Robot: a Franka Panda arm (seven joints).
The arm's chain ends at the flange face. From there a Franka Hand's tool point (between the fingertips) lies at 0.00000 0.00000 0.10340 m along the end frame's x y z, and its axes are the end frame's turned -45 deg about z.
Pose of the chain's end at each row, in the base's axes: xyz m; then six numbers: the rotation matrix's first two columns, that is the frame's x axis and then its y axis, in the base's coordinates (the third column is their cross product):
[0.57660 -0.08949 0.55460 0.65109 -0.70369 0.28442 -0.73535 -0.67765 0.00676]
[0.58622 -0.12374 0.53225 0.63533 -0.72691 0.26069 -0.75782 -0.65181 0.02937]
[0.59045 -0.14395 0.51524 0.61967 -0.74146 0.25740 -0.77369 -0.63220 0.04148]
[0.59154 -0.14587 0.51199 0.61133 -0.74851 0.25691 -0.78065 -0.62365 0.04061]
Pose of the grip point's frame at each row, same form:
[0.59604 -0.11157 0.45547 0.98036 -0.01841 0.19634 -0.05958 -0.97675 0.20590]
[0.60158 -0.14610 0.43247 0.98511 -0.05310 0.16357 -0.08661 -0.97490 0.20510]
[0.60410 -0.16720 0.41542 0.98525 -0.07726 0.15268 -0.10891 -0.97132 0.21134]
[0.60496 -0.16917 0.41215 0.98428 -0.08829 0.15295 -0.11973 -0.97026 0.21038]

